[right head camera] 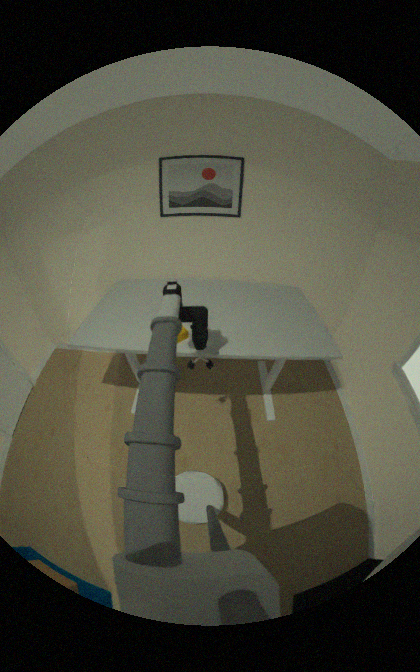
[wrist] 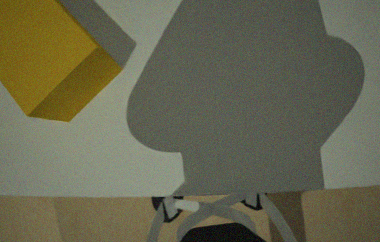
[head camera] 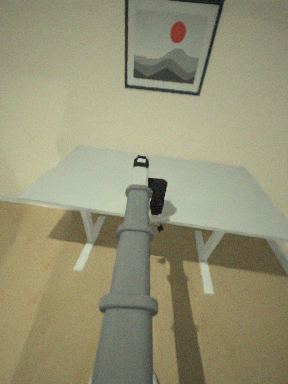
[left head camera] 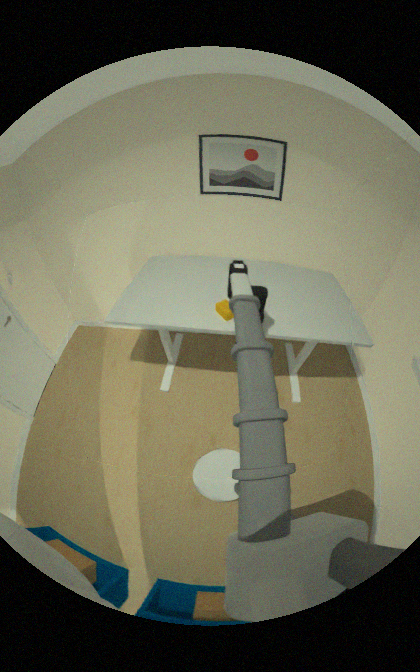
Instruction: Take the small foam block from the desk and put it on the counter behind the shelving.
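Places are measured from the robot's base along level axes (x ahead, y up, z right), in centimetres.
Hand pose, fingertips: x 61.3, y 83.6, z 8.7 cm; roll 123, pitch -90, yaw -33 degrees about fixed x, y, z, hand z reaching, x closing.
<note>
After its pixels a point has its place.
The small foam block is yellow and lies on the white desk (head camera: 215, 195) {x 86.1, y 92.2, z 49.9 cm} (left head camera: 300, 300) (right head camera: 265, 320) (wrist: 75, 165) {x 66.1, y 92.2, z -1.3 cm}. The block (left head camera: 225, 310) shows left of the arm in the left head view, partly behind the arm in the right head view (right head camera: 182, 334), and large at the upper left in the wrist view (wrist: 50, 55) {x 73.1, y 96.7, z 0.3 cm}. The arm hides it in the head camera view. My gripper (right head camera: 200, 364) (wrist: 208, 187) {x 61.3, y 83.6, z 8.7 cm} is open and empty, its fingertips apart at the desk's front edge, right of the block and nearer to me. The counter and shelving do not show.
A white round disc (left head camera: 215, 475) (right head camera: 200, 495) lies on the floor beside the extended arm. Blue bins (left head camera: 112, 580) (right head camera: 95, 590) with brown boxes (left head camera: 75, 560) stand at the lower left. A wall with a framed picture (head camera: 167, 57) {x 141.1, y 159.5, z 11.3 cm} rises behind the desk.
</note>
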